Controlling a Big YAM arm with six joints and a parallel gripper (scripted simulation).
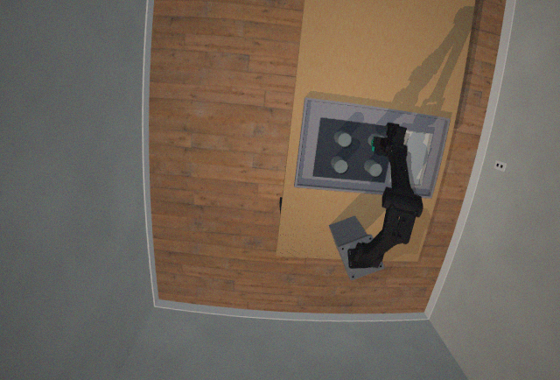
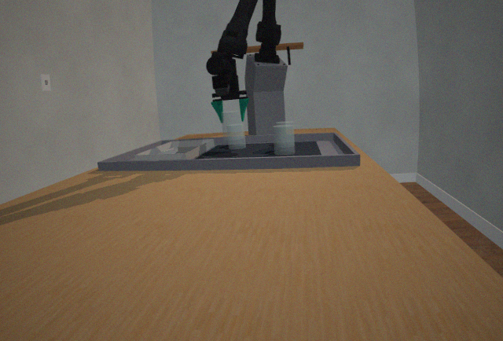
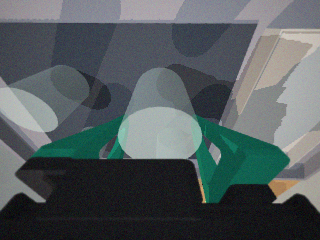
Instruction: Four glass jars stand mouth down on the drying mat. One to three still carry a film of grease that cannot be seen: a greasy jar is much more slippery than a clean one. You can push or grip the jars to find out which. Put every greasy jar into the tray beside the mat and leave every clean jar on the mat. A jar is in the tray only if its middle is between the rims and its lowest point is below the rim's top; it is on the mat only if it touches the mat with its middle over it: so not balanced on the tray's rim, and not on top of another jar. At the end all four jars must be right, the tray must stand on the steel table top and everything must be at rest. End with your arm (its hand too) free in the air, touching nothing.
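The pale tray is 110 mm behind my hand, 230 mm to the right of it and 110 mm below it. From my hand the other things lie so: dark drying mat (60 mm behind, 90 mm to the left, 120 mm below); then rimmed steel table top (70 mm behind, 20 mm to the right, 120 mm below).
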